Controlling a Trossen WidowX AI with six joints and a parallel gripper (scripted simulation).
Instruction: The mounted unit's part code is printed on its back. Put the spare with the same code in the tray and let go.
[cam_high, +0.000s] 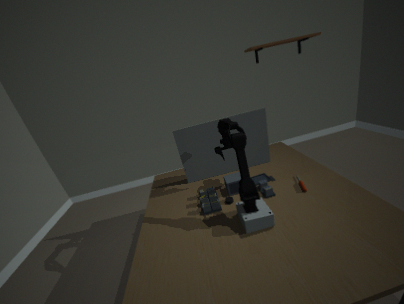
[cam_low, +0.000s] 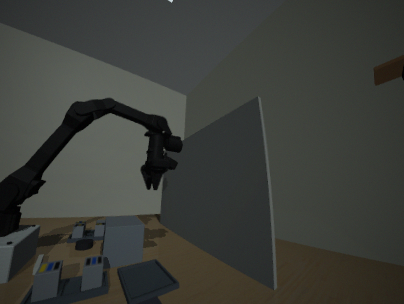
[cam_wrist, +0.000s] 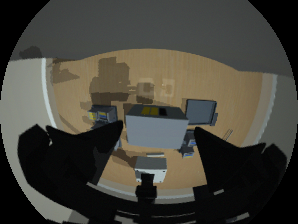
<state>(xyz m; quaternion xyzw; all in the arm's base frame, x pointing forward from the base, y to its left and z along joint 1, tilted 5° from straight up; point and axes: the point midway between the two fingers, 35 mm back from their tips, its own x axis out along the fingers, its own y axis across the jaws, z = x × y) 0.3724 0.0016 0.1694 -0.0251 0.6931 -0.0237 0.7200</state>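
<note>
Right now the grey spare is 240 mm to the left of my gripper tip, 150 mm below it and 150 mm behind it. From my gripper tip the other things lie so: tall grey panel (170 mm ahead, 30 mm above); then dark tray (190 mm below, 170 mm to the right, 40 mm behind); then grey mounted unit (150 mm below, 80 mm behind, 10 mm to the left).
</note>
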